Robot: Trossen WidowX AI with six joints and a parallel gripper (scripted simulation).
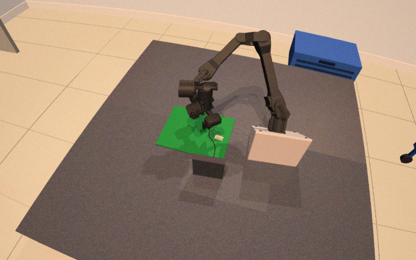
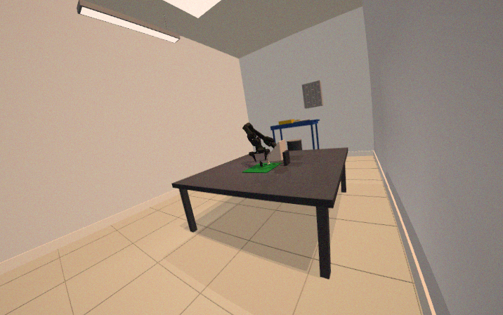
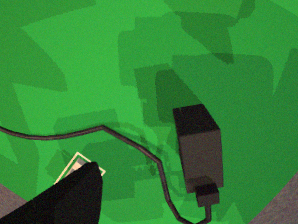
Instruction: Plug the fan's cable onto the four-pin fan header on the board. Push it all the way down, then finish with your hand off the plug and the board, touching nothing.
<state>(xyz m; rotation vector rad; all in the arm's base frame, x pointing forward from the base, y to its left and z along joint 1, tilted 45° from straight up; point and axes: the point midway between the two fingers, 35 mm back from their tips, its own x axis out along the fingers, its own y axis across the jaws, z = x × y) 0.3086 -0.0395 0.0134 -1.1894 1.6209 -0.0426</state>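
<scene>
The black plug lies 3 cm below my gripper tip, 1 cm to the right of it and 1 cm behind it. From my gripper tip the other things lie so: green board (6 cm below, 3 cm to the left, 3 cm ahead); dark grey fan block (21 cm to the left, 7 cm behind, 1 cm above).
</scene>
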